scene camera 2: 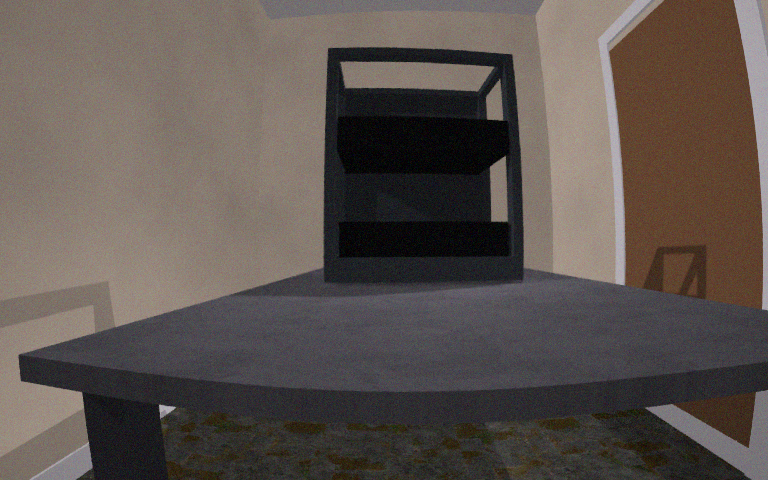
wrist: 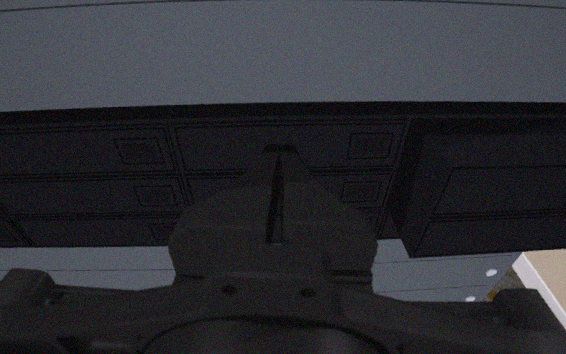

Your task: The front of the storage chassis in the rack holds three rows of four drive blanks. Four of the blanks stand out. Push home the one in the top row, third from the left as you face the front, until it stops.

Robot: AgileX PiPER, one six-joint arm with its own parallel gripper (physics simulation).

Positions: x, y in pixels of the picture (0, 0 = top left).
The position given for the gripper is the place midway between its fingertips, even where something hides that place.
gripper: wrist 280, 162; not seen in scene camera 2 (hidden by a rack)
rack: scene camera 2 407, 198; wrist 438, 127
